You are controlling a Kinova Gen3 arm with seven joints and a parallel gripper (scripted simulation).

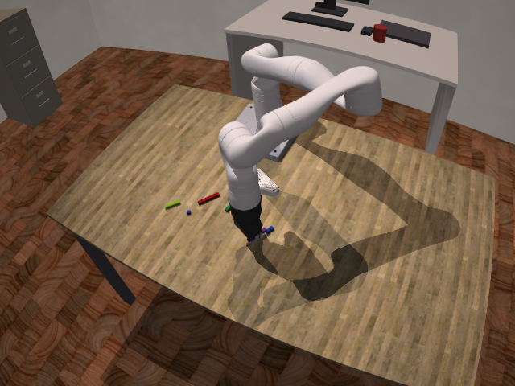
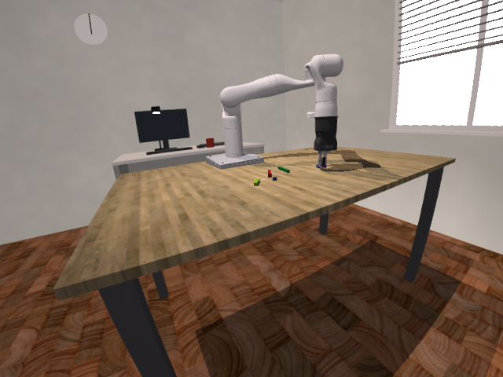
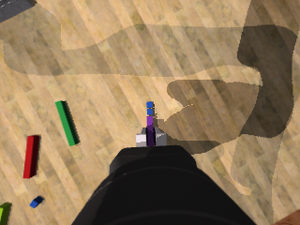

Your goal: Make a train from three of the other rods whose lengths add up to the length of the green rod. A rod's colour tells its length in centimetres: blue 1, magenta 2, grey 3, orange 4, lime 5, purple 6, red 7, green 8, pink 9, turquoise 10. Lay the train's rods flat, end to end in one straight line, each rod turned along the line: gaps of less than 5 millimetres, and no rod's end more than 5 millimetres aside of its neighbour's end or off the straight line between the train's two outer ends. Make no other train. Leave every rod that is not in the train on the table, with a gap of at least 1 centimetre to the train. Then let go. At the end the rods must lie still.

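The purple rod is 1 cm below my hand. Round my hand: green rod 7 cm behind, 13 cm to the right, 3 cm below; then red rod 5 cm behind, 20 cm to the right, 3 cm below; then lime rod 3 cm ahead, 29 cm to the right, 3 cm below.
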